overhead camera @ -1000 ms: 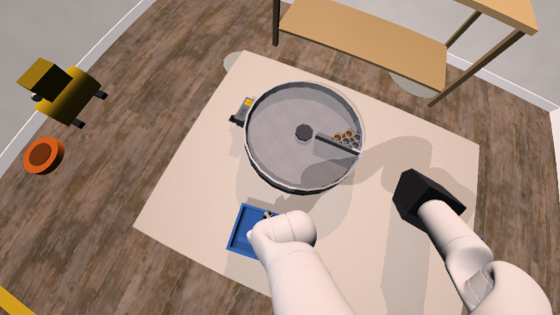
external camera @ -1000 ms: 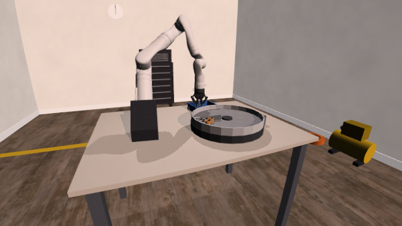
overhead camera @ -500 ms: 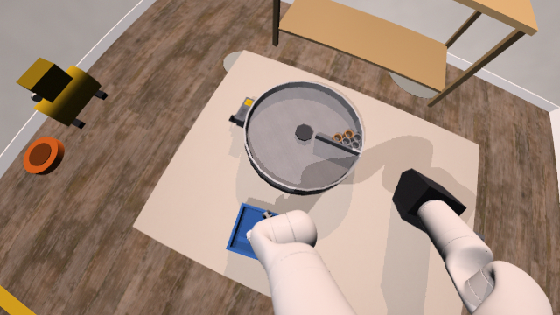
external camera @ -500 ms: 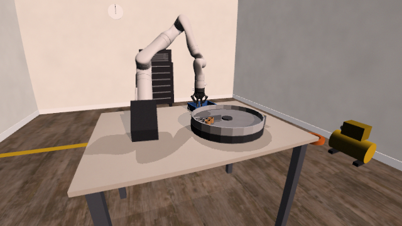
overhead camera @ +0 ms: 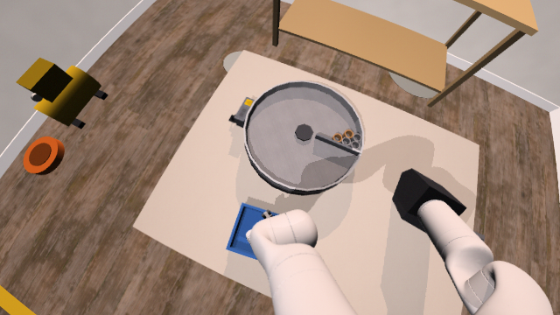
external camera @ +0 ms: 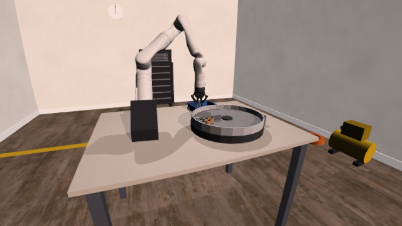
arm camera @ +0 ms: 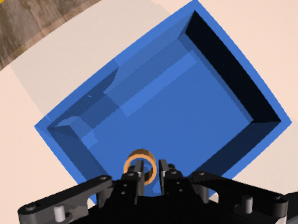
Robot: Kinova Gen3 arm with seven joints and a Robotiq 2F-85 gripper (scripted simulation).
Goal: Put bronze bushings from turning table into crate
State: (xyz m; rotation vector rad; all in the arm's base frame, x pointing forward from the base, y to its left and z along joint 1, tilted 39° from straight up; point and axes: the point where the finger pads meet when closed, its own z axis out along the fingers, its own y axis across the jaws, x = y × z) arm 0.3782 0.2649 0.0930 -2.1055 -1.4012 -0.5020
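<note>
The blue crate is 30 mm ahead of my hand, 30 mm to the left of it and 20 mm below it. From my hand the other things lie so: grey turning table (90 mm ahead, 330 mm to the right).
</note>
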